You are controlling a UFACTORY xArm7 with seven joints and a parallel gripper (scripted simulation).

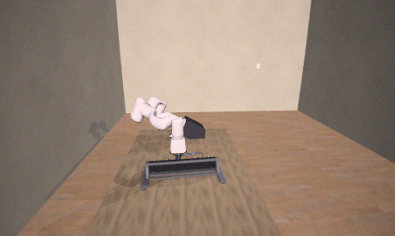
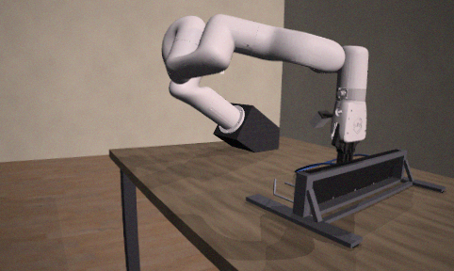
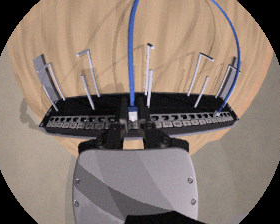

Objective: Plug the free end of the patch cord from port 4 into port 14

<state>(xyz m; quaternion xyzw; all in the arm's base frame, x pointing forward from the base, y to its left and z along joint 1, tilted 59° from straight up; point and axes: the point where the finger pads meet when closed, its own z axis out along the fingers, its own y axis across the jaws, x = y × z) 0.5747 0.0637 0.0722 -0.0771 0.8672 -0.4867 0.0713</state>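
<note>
Now: the pale plug 2 cm ahead of my hand and 1 cm below it.
</note>
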